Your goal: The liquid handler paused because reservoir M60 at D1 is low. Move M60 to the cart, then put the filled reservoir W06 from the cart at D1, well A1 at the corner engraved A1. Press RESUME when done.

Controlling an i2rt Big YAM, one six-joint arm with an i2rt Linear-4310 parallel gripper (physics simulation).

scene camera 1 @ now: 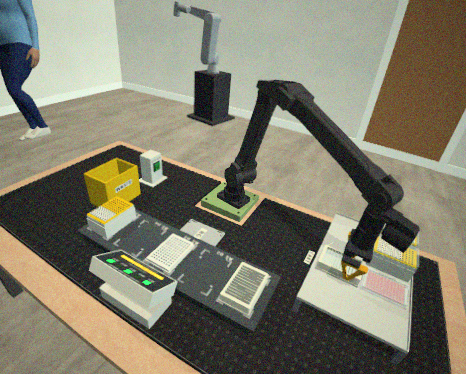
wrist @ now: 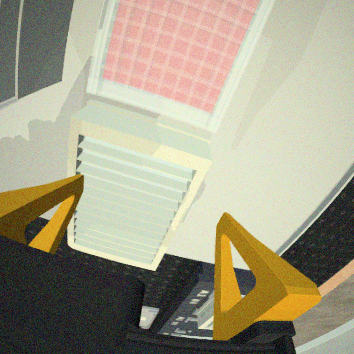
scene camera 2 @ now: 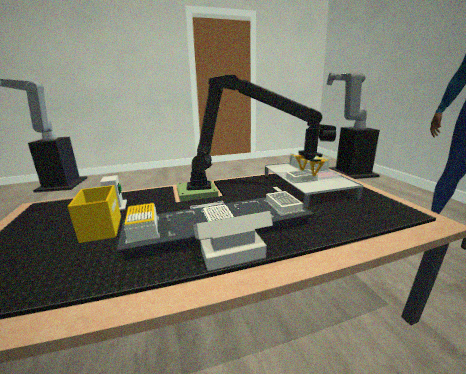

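Observation:
A striped reservoir sits at the right end of the dark deck; its label is unreadable. Another reservoir, with pale slats, stands on the white cart; its label is also unreadable. My gripper is open and empty above the cart reservoir, its fingertips on either side of it in the wrist view. The control panel with green buttons stands at the deck's front; its lettering is unreadable.
A pink-filled plate stands close beside the cart reservoir. A yellow tip rack is on the cart behind. The deck also holds a white well plate and a tip rack, near the yellow waste bin.

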